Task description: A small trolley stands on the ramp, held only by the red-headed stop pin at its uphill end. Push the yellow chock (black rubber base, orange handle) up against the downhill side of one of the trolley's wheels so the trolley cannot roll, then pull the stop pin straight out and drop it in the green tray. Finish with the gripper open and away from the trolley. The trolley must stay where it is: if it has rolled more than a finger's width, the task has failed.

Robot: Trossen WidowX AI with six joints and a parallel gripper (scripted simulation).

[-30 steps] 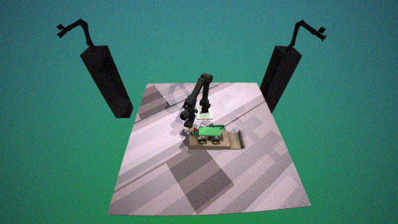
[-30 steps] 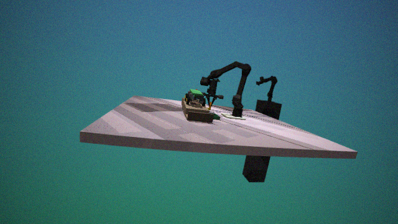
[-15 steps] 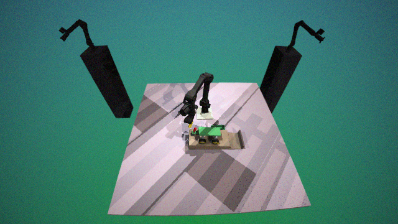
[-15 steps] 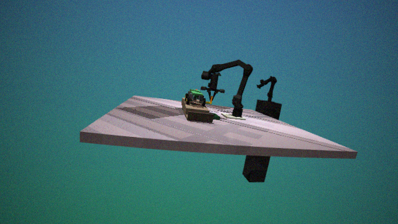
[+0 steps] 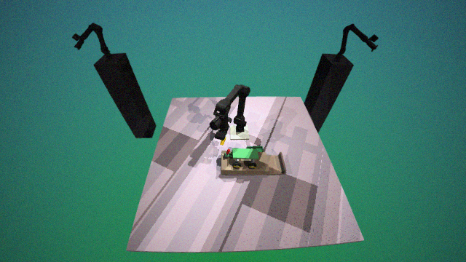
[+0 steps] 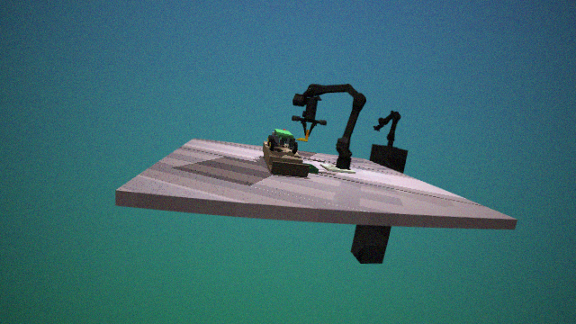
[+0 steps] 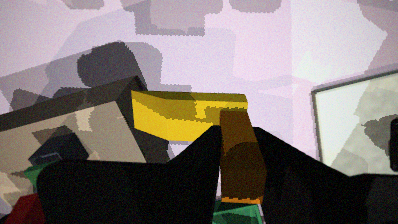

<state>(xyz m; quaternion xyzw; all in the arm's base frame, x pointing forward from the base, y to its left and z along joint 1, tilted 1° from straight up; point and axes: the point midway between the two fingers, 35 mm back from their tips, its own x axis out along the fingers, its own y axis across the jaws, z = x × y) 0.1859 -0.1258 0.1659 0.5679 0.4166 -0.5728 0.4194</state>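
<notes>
Now: the red-headed stop pin 130 mm ahead of my gripper tip, 20 mm to the left of it and 20 mm below it. From my gripper tip the other things lie so: green-topped trolley 150 mm ahead, 130 mm to the left, 30 mm below; then yellow chock 20 mm ahead, 10 mm to the right, 10 mm below; then tan ramp 150 mm ahead, 130 mm to the left, 100 mm below.
</notes>
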